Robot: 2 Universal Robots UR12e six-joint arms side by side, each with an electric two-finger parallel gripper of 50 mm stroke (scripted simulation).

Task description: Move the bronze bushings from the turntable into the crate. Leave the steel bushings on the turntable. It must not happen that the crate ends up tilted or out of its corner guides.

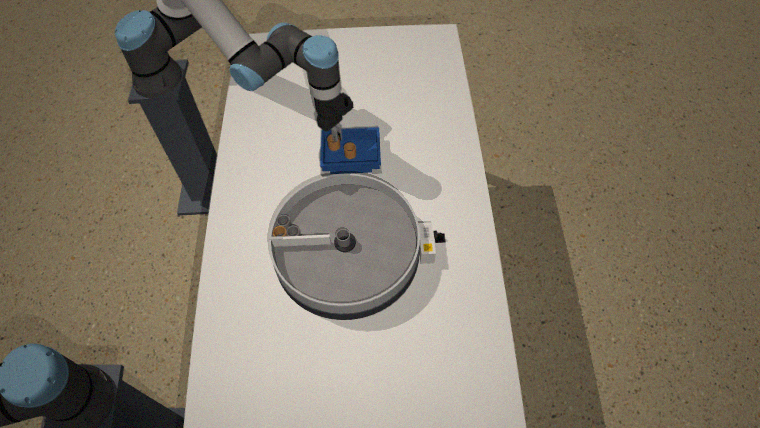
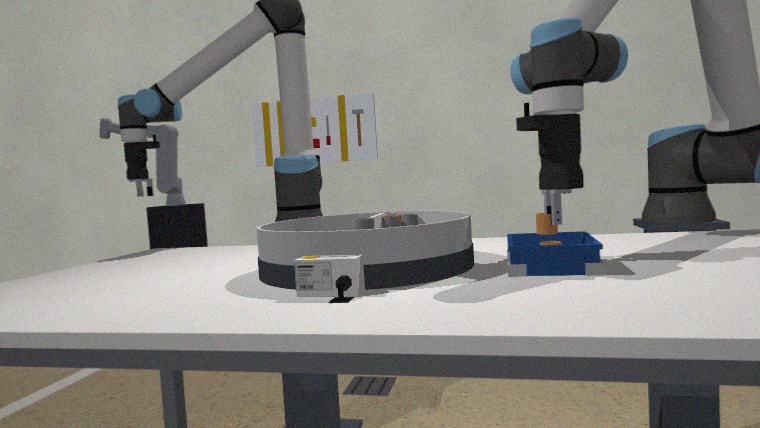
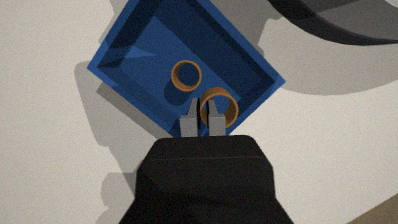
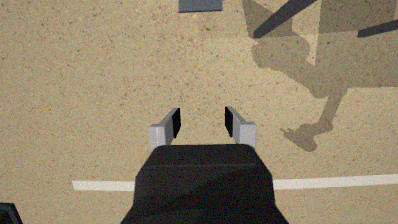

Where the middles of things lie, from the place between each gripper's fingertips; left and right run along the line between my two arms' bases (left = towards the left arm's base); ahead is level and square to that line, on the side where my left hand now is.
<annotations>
My left gripper (image 2: 553,224) is now 4 cm short of the blue crate (image 2: 541,260), 1 cm to the left of it and 6 cm above it.
</annotations>
